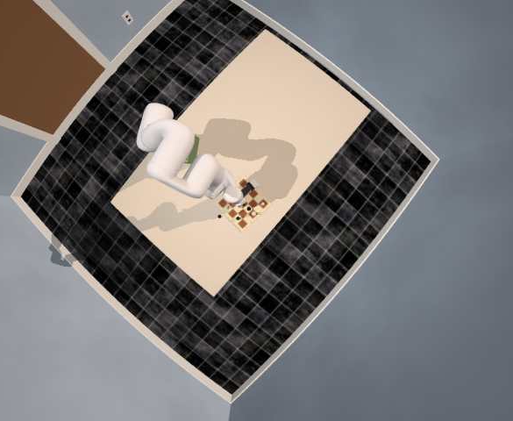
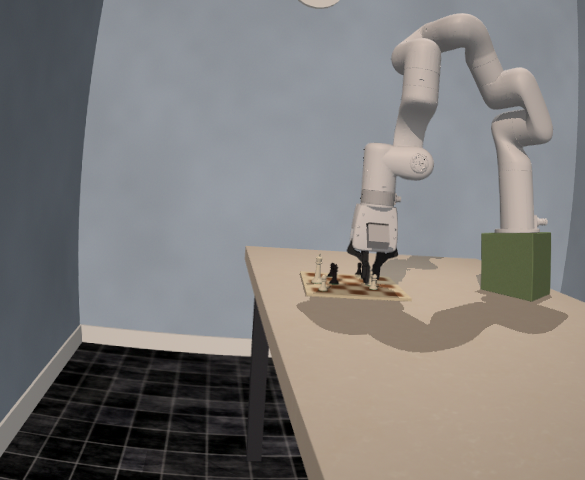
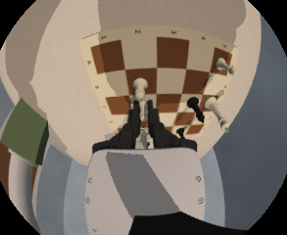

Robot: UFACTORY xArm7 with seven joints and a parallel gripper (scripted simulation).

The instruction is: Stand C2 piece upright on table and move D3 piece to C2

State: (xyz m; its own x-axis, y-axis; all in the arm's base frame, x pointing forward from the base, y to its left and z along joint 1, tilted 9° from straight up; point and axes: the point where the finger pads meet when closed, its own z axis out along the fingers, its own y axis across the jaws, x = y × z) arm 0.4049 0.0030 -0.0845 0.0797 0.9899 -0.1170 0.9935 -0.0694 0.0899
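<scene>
My gripper is now 40 mm short of the chessboard and 30 mm above it.
</scene>
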